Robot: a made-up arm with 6 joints.
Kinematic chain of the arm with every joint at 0, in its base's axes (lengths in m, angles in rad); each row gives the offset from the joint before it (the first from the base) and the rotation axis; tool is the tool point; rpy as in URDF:
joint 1: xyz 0 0 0.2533 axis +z
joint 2: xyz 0 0 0 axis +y
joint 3: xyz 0.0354 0 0.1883 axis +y
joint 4: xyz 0.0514 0 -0.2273 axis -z
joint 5: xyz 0 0 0 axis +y
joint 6: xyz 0.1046 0 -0.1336 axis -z
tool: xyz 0 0 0 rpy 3.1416 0 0
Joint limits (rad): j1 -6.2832..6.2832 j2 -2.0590..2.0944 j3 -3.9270..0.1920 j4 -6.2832..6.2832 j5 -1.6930..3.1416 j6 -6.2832..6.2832
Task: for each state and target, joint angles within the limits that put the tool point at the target. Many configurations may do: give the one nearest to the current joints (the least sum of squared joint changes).
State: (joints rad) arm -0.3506 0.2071 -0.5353 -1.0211 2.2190 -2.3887
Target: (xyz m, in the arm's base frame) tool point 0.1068 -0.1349 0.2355
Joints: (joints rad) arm -0.0525 0.0951 -0.6558 -0.8768 2.3775 -2.3887
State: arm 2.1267 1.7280 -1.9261 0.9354 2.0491 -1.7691
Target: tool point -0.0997 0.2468 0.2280
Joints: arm 1.5982 0.9508 -1.9178 0.7709 2.9017 -1.7691
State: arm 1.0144 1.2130 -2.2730 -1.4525 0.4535 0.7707
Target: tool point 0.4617 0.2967 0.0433
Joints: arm 0.5567 1.5762 -2.5668 -1.4291 0.6170 0.7707
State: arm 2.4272 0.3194 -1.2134 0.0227 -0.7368 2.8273
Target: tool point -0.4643 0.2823 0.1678
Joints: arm 2.5931 1.1050 -1.8329 -0.0096 -0.1614 2.8273
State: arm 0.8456 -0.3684 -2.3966 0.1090 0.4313 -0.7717
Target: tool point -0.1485 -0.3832 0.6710
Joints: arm 1.1635 -0.8213 -2.8086 0.1751 0.1150 -0.7717
